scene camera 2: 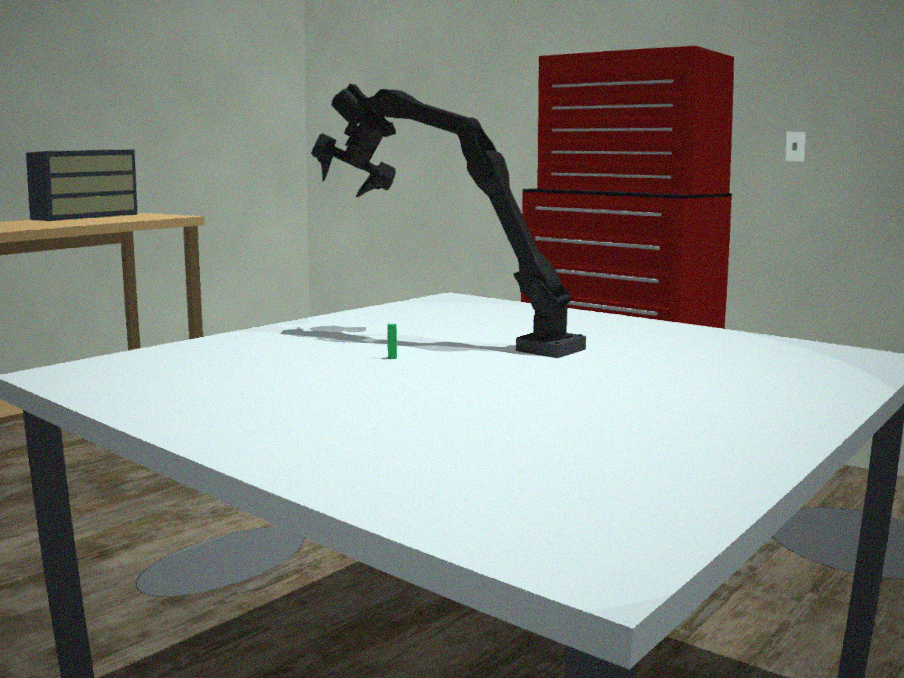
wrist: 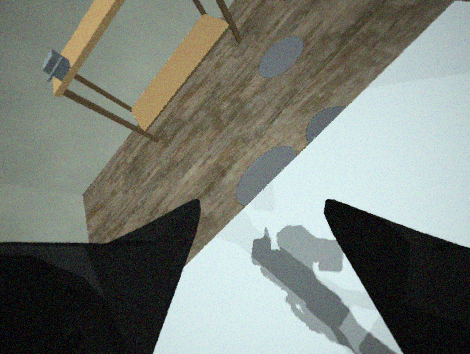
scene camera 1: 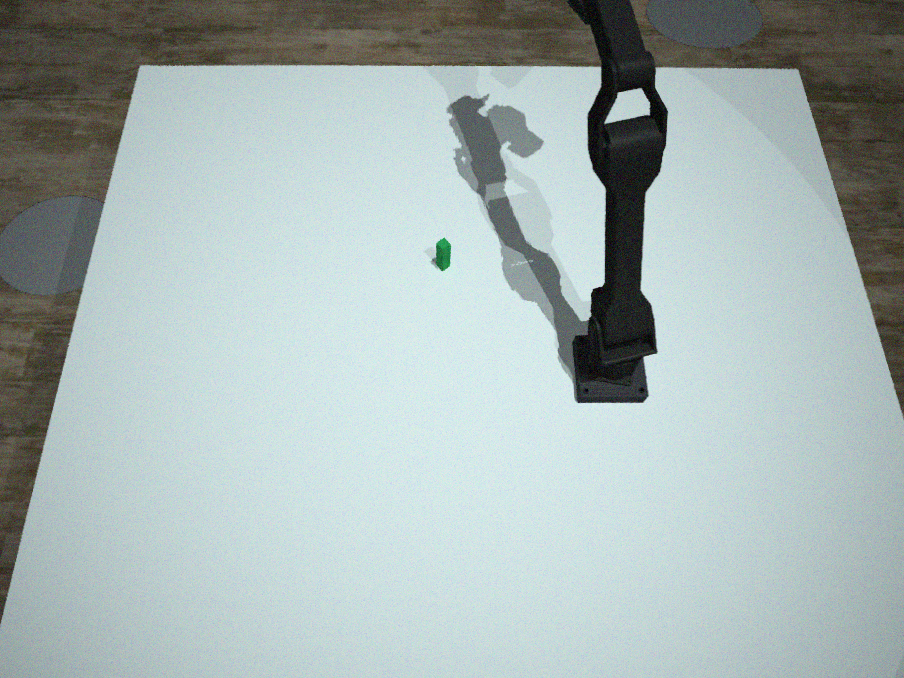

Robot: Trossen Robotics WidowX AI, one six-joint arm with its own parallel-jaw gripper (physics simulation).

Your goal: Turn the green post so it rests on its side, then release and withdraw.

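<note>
The green post (scene camera 1: 443, 254) (scene camera 2: 392, 341) stands upright on the white table (scene camera 1: 292, 474) (scene camera 2: 467, 437), to the left of the arm's base in both scene views. It does not show in the wrist view. My gripper (scene camera 2: 341, 188) (wrist: 261, 205) is open and empty, high above the table, with its two black fingers wide apart and pointing down in scene camera 2. In scene camera 1 the gripper is outside the view and part of the arm shows.
The arm's base (scene camera 1: 611, 386) (scene camera 2: 551, 344) sits on the table. The arm's shadow falls across the table near the post. Behind the table stand a red tool cabinet (scene camera 2: 633, 124) and a wooden bench (scene camera 2: 167, 219) (wrist: 90, 37) with a small drawer box (scene camera 2: 91, 183) (wrist: 56, 65).
</note>
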